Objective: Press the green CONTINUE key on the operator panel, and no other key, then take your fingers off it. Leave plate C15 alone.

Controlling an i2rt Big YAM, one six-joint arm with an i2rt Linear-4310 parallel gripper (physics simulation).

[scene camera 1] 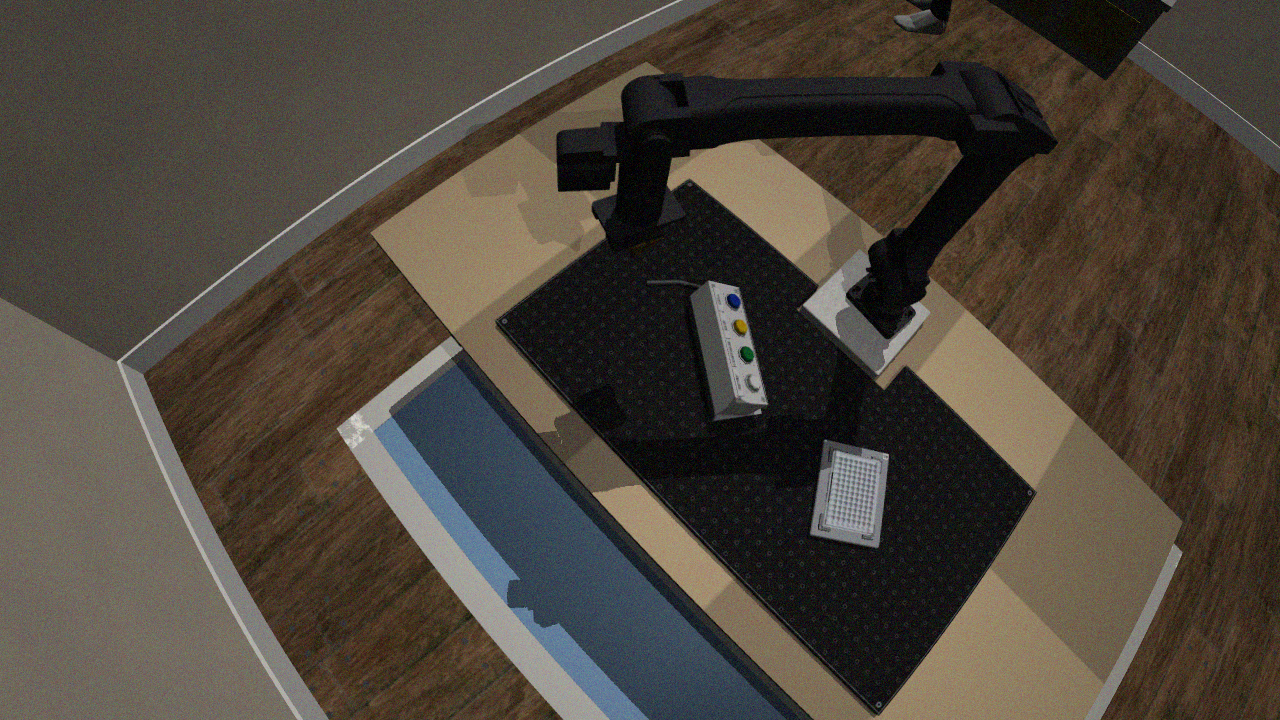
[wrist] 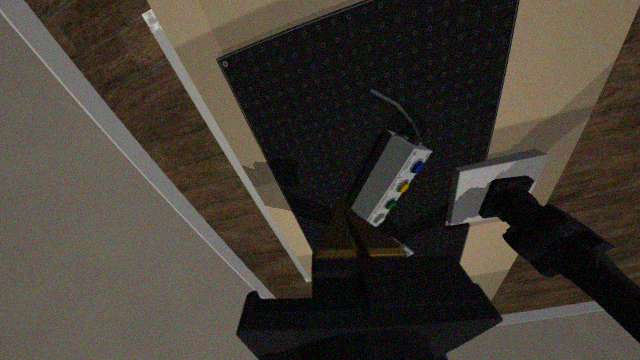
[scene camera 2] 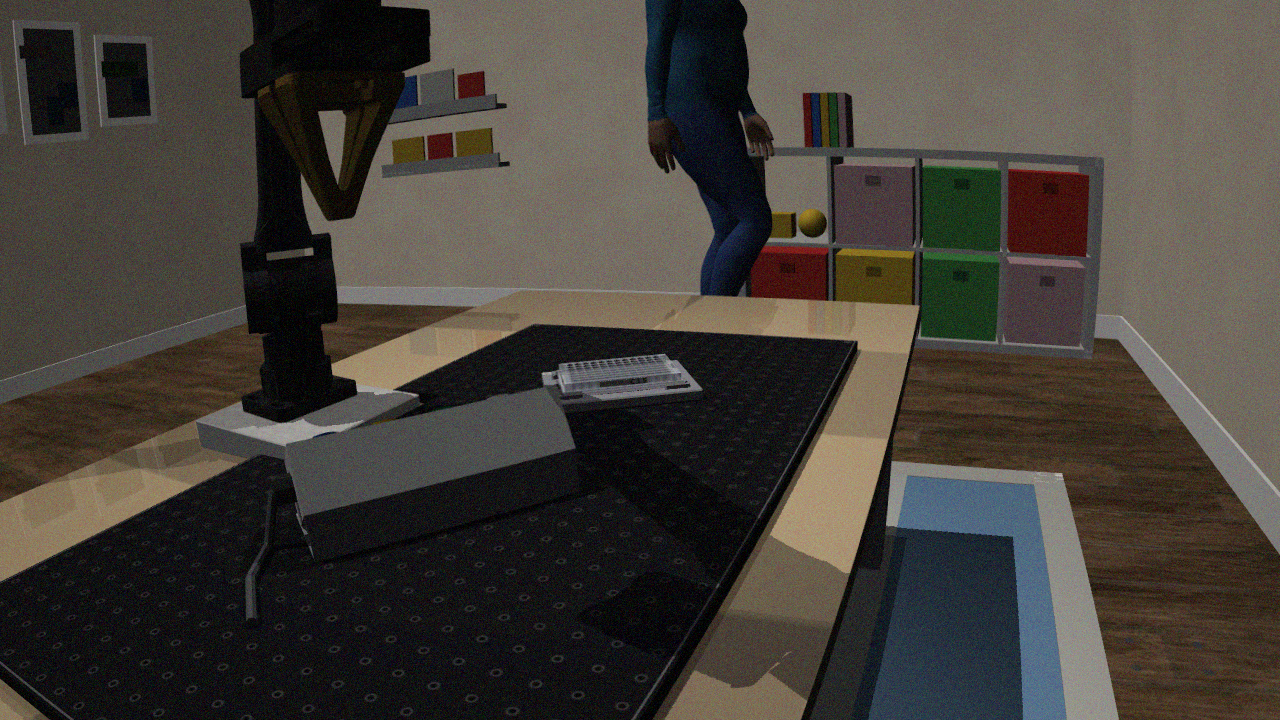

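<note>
The operator panel is a grey sloped box on the black mat. Its green CONTINUE key sits between the yellow key and the white key; the blue key is at the cable end. The keys' faces are hidden in scene camera 2. My gripper is shut and empty, high above the mat and well clear of the panel. Plate C15 lies flat in its holder, apart from the panel; the gripper mostly hides it in the wrist view.
The arm's pale base plate stands beside the panel. A grey cable runs from the panel's blue-key end. A person stands beyond the table, near a shelf unit with coloured bins.
</note>
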